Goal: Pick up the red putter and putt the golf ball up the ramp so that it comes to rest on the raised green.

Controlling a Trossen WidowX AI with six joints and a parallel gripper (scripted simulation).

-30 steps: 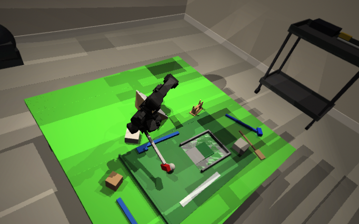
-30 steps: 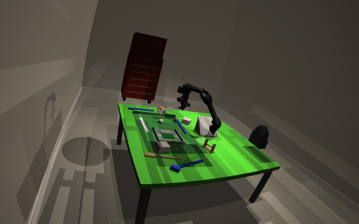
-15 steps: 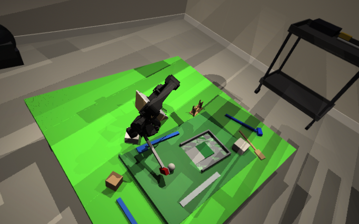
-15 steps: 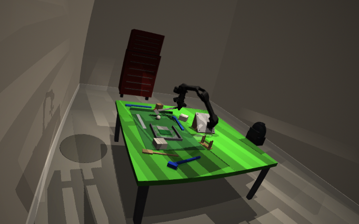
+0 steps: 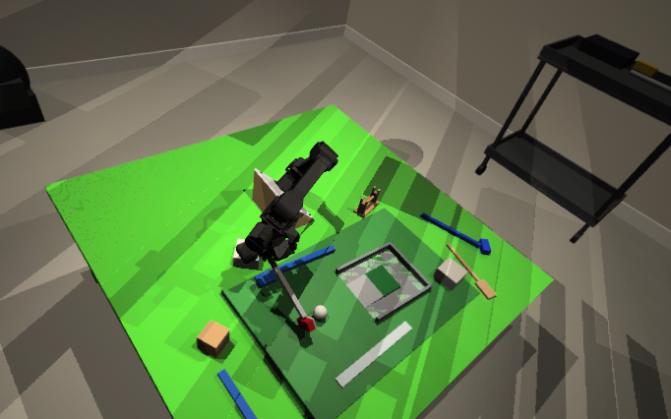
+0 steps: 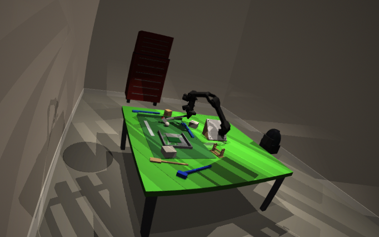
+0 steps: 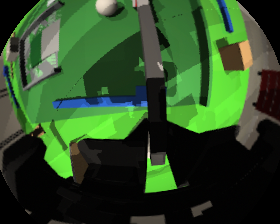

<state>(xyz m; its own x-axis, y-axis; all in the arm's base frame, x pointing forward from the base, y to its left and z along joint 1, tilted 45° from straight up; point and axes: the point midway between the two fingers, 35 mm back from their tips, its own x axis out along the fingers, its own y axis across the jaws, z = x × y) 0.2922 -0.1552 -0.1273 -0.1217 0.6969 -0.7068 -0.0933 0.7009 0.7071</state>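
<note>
The red putter is 120 mm ahead of my gripper tip, 20 mm to the left of it and 10 mm below it. The rest, counted from my gripper tip: wooden stand (140 mm behind, 500 mm to the left, 50 mm below); tan cube (150 mm ahead, 220 mm to the right, 50 mm below); white golf ball (210 mm ahead, 90 mm to the left, 50 mm below).
</note>
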